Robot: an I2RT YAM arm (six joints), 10 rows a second.
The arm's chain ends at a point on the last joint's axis. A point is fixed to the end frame.
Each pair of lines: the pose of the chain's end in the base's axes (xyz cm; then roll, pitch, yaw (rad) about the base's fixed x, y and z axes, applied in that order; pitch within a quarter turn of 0, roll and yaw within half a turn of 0), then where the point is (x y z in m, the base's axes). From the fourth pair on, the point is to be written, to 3 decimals.
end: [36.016, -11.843, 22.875, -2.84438, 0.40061, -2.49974]
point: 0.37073 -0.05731 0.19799
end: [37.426, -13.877, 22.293, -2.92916, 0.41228, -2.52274]
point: 0.38313 -0.07554 0.19616
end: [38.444, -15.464, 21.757, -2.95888, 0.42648, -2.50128]
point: 0.39105 -0.09036 0.19270
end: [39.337, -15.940, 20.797, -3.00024, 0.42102, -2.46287]
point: 0.396 -0.094 0.185
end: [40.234, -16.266, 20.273, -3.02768, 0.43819, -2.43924]
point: 0.402 -0.097 0.181
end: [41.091, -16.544, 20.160, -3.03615, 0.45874, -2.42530]
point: 0.410 -0.099 0.182
